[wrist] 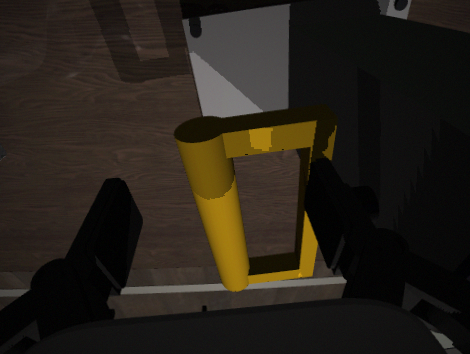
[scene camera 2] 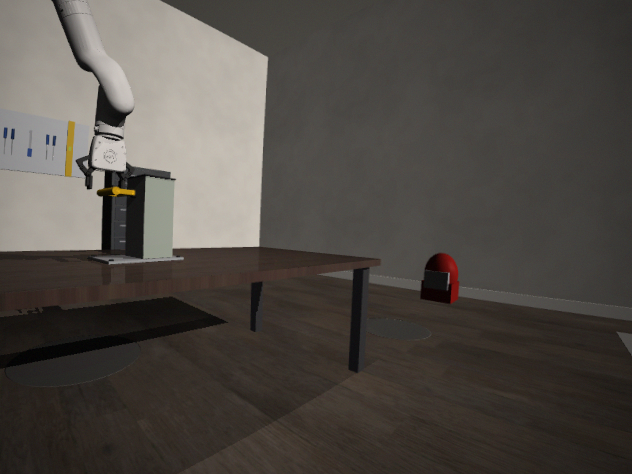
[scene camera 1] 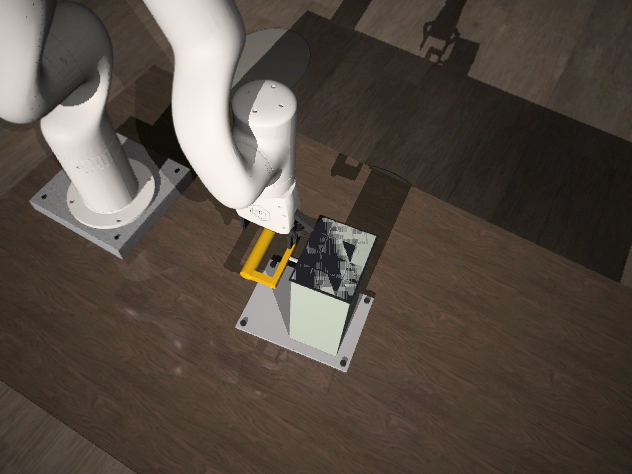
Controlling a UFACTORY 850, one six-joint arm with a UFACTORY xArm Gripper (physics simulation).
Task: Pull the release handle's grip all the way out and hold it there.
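Observation:
The yellow release handle is a rectangular frame with a round grip bar on its outer side. It stands out level from the dark side of a pale green and black box; a short silver rod shows between them in scene camera 1. My gripper is open and points down, its tips just above the handle in scene camera 2. In the wrist view the grip bar lies between the fingers, touching neither; the right finger overlaps the frame's inner bar beside the box.
The box stands on a light grey base plate bolted to the wooden table. The arm's grey base block is at the left in scene camera 1. A dark drawer cabinet shows behind the box.

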